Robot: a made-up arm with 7 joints.
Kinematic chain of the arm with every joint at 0, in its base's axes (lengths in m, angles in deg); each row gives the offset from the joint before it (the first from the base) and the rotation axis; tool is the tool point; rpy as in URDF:
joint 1: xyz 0.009 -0.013 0.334 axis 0 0.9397 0.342
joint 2: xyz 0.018 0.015 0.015 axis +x
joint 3: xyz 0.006 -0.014 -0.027 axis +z
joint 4: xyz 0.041 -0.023 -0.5 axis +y
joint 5: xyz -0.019 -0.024 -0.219 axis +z
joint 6: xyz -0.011 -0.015 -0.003 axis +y
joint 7: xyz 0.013 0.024 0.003 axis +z
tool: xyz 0.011 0.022 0.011 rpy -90 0 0
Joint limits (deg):
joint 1: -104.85..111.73
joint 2: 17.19..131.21
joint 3: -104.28..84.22
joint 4: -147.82..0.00
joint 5: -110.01..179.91
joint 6: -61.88..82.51
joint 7: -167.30..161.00
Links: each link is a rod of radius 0.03 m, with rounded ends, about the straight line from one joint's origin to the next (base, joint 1, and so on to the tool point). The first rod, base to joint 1, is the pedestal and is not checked.
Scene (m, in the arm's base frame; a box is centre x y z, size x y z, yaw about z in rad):
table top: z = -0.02
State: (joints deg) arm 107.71 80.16 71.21 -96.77 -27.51 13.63 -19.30
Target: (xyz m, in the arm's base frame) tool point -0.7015 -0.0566 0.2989
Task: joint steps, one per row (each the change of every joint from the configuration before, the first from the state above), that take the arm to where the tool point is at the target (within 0.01 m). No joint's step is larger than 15 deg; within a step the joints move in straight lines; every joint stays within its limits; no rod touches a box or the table.
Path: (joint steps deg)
1: -0.03 -12.59 -13.08 10.88 -2.27 2.89 -2.29
2: -0.04 -12.60 -13.09 10.88 -2.27 2.89 -2.30
3: -0.03 -12.59 -13.08 10.88 -2.27 2.89 -2.29
4: -0.03 -12.60 -13.09 10.88 -2.27 2.88 -2.29
5: -0.04 -12.59 -13.08 10.88 -2.27 2.89 -2.30

